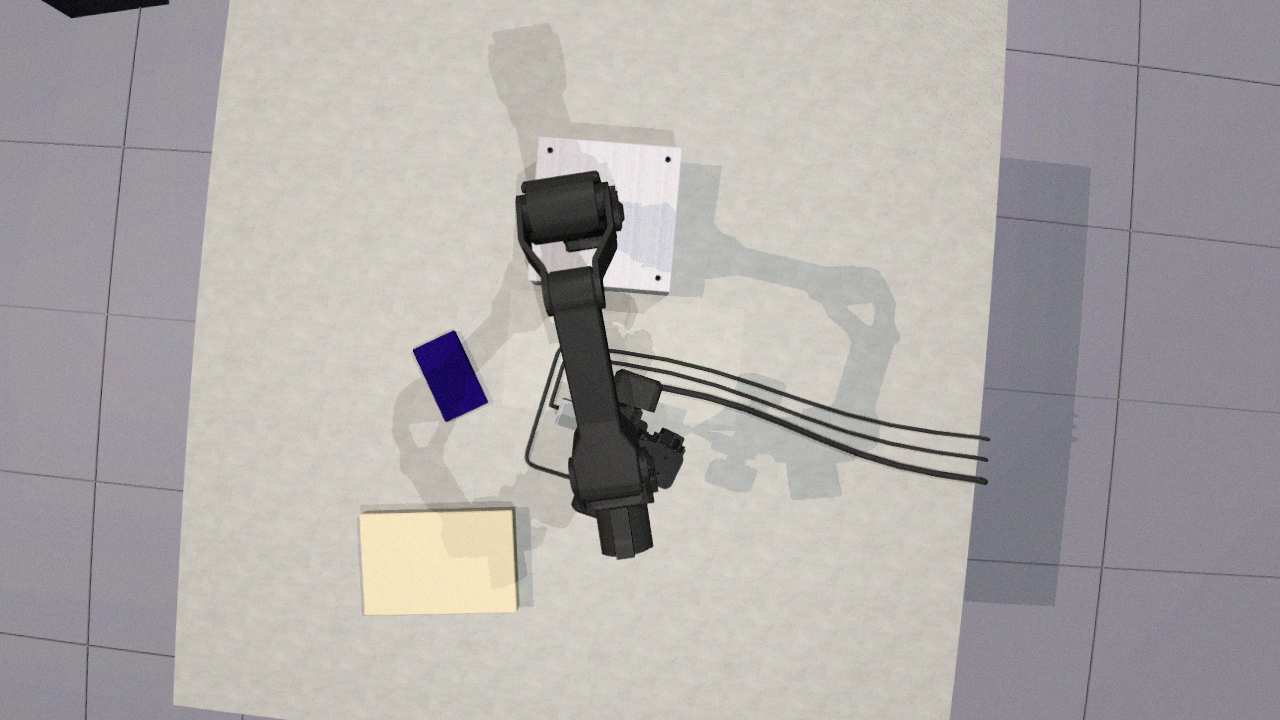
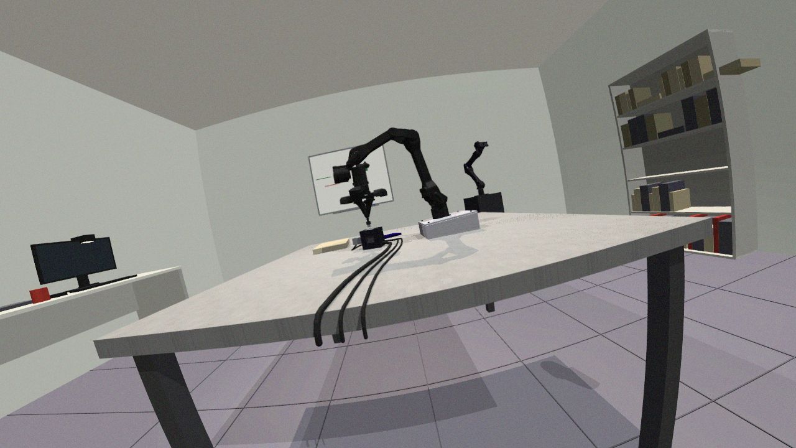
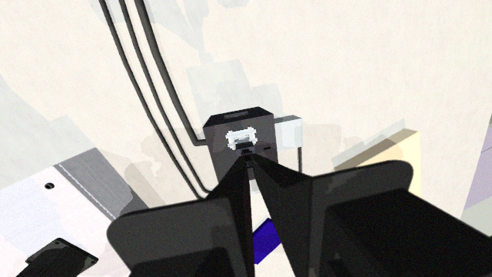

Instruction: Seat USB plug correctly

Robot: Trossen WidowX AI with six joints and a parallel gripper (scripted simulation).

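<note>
Right now the USB socket is 5 cm below my gripper tip. The rest, counted from my gripper tip: USB plug (2 cm below); then flat blue object (10 cm behind, 27 cm to the right, 12 cm below); then pad (19 cm ahead, 31 cm to the right, 11 cm below).
</note>
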